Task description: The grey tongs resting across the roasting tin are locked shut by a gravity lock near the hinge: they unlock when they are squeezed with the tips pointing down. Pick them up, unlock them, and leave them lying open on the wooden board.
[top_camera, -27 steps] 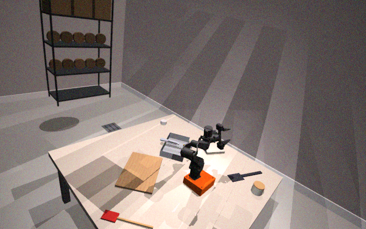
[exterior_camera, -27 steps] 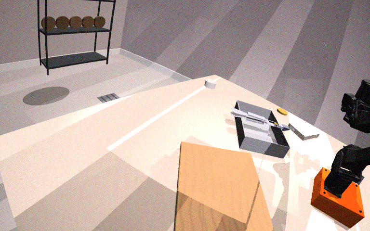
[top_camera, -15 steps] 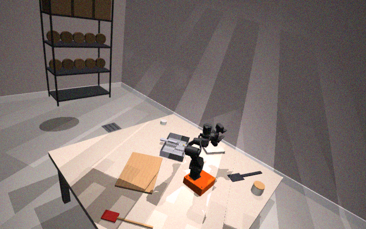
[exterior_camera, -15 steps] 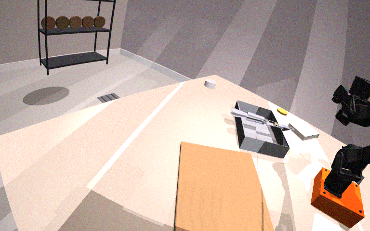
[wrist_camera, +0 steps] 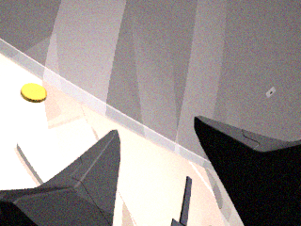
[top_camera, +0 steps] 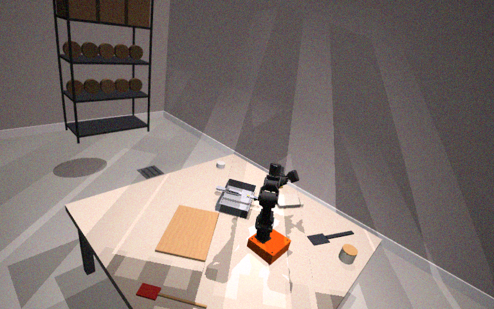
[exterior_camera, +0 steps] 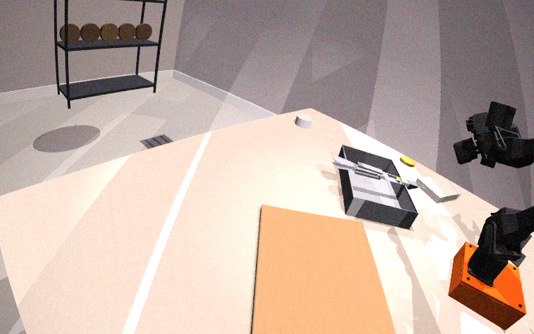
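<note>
The yellow lock piece is 18 cm ahead of my gripper tip, 14 cm to the left of it and 19 cm below it. Round my gripper tip: dark scraper: 30 cm behind, 9 cm to the right, 25 cm below; then roasting tin: 24 cm ahead, 18 cm to the left, 23 cm below; then pale flat block: 6 cm ahead, 13 cm to the right, 24 cm below.
</note>
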